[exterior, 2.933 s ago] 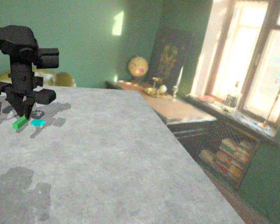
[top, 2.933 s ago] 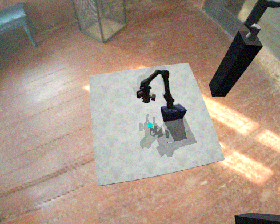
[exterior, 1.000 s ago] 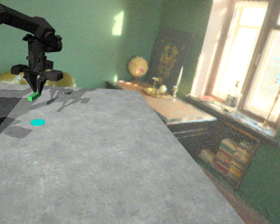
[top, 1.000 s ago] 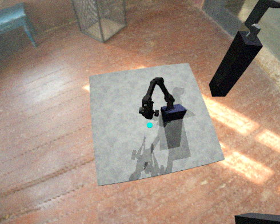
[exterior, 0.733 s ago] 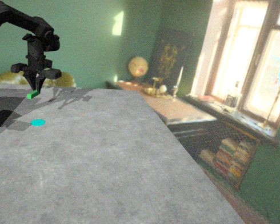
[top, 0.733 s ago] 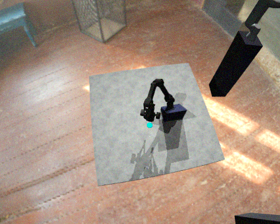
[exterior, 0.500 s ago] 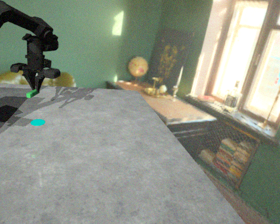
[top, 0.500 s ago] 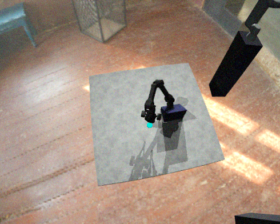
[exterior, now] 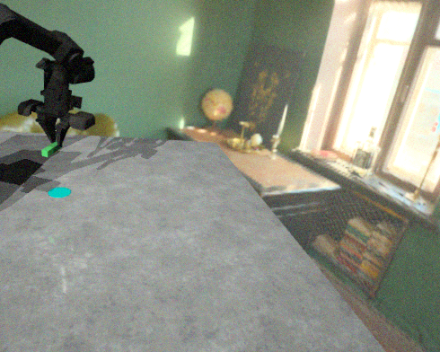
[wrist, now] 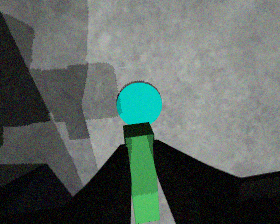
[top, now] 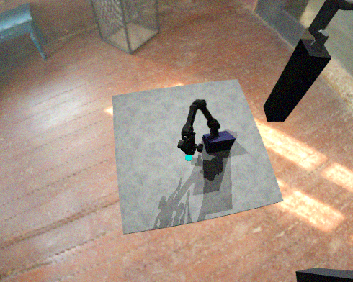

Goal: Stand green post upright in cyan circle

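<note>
Right now the cyan circle is 10 mm to the right of my gripper tip and 140 mm below it. The rest, counted from my gripper tip: green post (10 mm behind, 20 mm to the right).
</note>
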